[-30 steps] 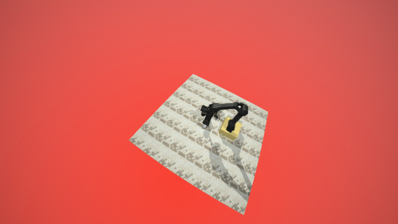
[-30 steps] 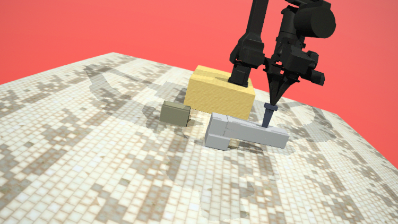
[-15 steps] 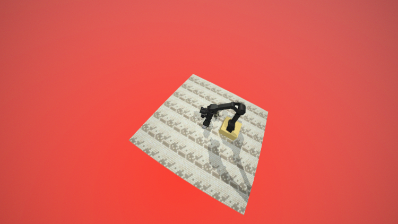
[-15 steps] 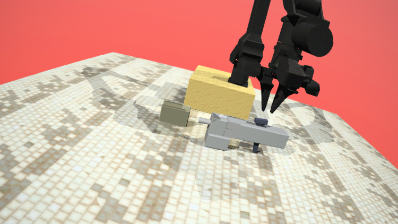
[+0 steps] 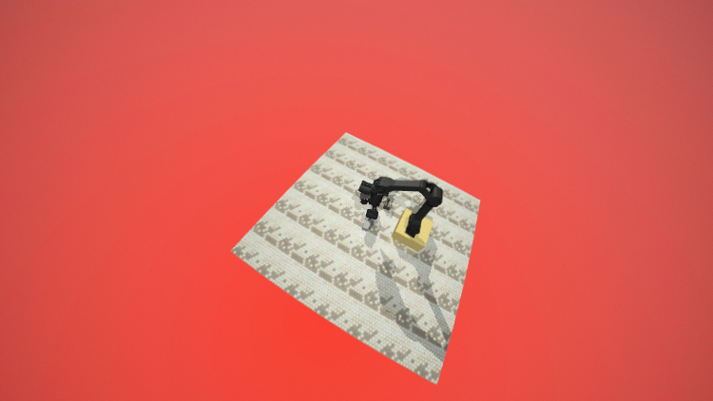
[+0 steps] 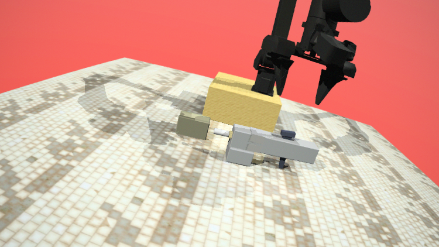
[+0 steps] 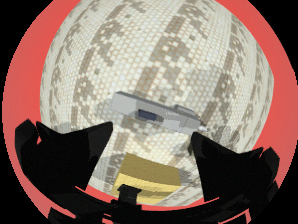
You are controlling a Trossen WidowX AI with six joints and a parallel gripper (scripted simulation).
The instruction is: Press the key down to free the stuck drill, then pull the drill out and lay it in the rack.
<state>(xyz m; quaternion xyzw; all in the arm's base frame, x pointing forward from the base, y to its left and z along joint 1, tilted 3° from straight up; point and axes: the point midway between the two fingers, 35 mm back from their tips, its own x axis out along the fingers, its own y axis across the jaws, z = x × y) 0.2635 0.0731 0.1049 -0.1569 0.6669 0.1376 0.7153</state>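
Now: gripper tip 11 cm above the drill and 8 cm to the left of it. Round my gripper tip: dark key (10 cm below, 1 cm to the left, 1 cm behind); grey housing (11 cm below, 2 cm to the right, 1 cm behind); rack (20 cm to the right, 14 cm below, 5 cm behind).
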